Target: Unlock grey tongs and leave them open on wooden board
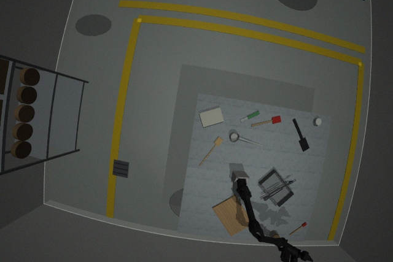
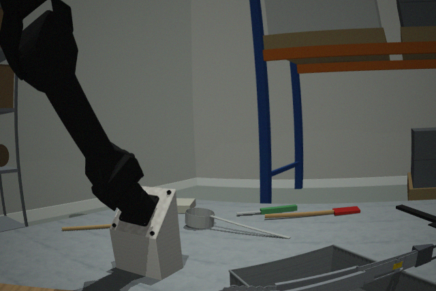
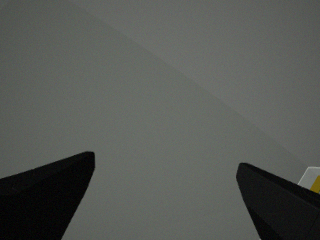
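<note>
Now: the roasting tin 41 cm below my gripper tip, 39 cm to the left of it and 15 cm behind it. Also, from my gripper tip: red-headed spatula (98 cm to the left, 43 cm below, 30 cm behind); black spatula (87 cm to the left, 44 cm below, 4 cm ahead); wooden board (50 cm behind, 43 cm below, 8 cm to the left).
</note>
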